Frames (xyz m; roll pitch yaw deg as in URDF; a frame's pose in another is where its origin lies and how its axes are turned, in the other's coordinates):
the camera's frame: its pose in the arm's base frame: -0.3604 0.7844 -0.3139 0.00 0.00 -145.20
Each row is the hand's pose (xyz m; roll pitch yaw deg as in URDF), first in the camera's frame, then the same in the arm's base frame.
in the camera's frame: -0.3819 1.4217 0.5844 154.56 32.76 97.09
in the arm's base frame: 0.7646 -0.1651 0.2705 154.56 32.76 -48.11
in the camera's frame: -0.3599 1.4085 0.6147 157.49 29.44 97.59
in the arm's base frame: 0.7390 -0.1668 0.3008 157.49 29.44 -47.61
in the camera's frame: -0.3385 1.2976 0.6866 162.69 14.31 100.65
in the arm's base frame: 0.6581 -0.0879 0.3727 162.69 14.31 -44.55
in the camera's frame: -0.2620 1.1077 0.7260 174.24 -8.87 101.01
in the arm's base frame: 0.4869 0.0243 0.4121 174.24 -8.87 -44.19
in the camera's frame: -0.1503 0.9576 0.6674 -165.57 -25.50 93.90
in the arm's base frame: 0.3095 0.0838 0.3535 -165.57 -25.50 -51.30
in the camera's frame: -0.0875 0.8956 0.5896 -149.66 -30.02 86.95
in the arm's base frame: 0.2226 0.0989 0.2757 -149.66 -30.02 -58.25
